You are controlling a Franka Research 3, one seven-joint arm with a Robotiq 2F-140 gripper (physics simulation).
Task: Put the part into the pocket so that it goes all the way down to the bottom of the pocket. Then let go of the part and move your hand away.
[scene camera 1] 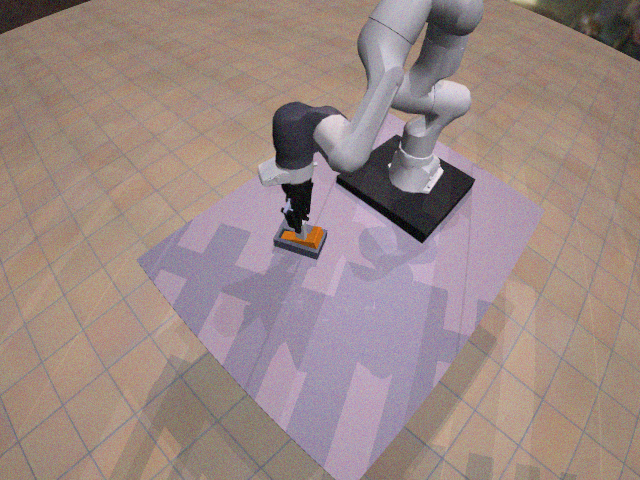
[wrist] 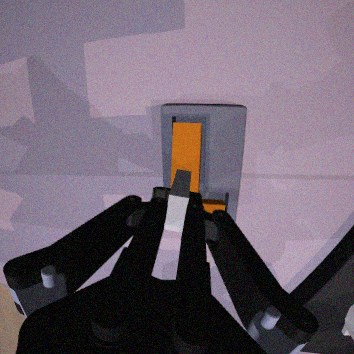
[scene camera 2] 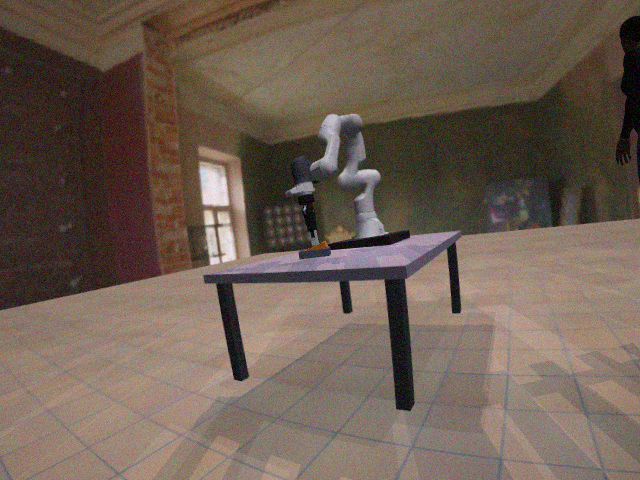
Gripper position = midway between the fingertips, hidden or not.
Note:
The gripper (scene camera 1: 301, 237) grips an orange L-shaped part (wrist: 186, 136), which still rests on a grey pocket block (wrist: 222, 125).
The gripper is seen too in the wrist view (wrist: 181, 183).

